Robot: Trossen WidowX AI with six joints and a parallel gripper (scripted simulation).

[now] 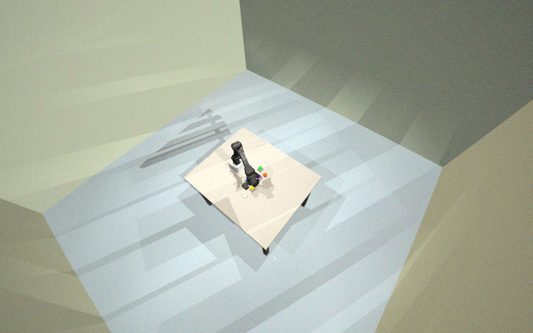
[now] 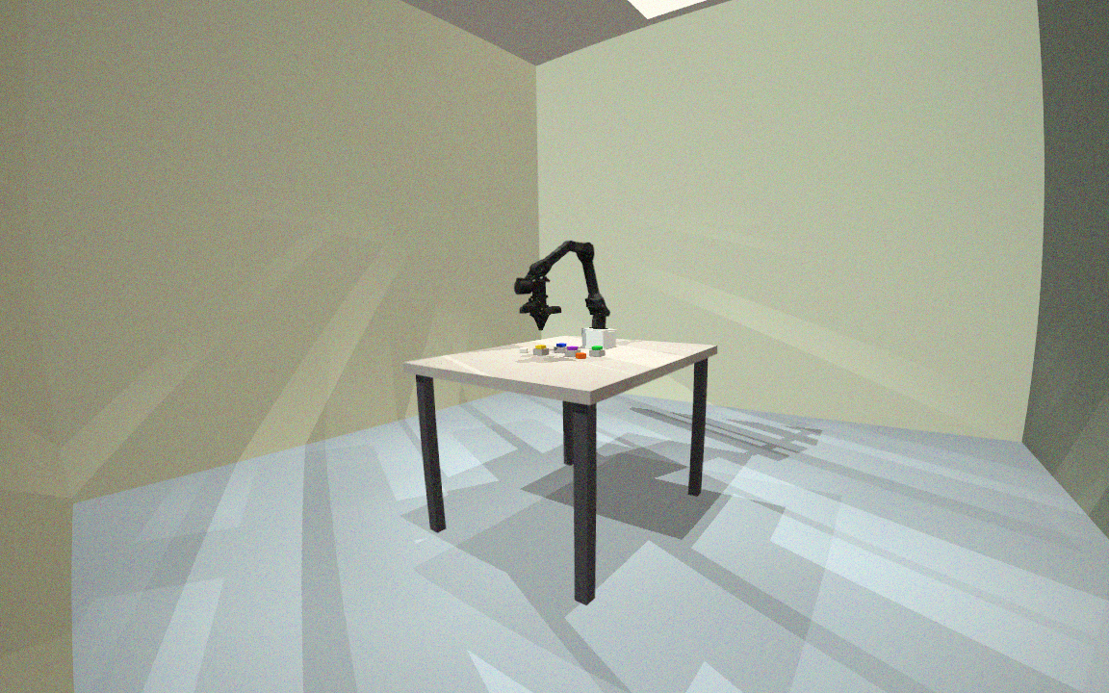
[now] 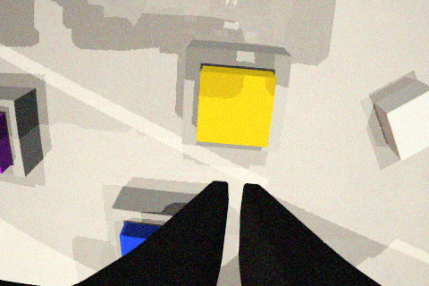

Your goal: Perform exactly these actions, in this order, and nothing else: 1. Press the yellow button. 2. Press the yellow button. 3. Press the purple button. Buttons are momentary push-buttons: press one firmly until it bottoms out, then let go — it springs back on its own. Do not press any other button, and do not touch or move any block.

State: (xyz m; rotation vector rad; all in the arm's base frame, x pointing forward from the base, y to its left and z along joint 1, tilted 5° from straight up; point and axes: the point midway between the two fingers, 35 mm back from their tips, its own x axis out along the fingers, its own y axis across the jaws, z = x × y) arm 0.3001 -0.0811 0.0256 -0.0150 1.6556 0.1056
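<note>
My gripper tip is 140 mm to the right of the purple button, 70 mm above it and 40 mm past it. From my gripper tip the other things lie so: white block: 100 mm to the right, 90 mm below, 10 mm ahead; then yellow button: 70 mm below; then blue button: 90 mm behind, 70 mm below, 30 mm to the left.
</note>
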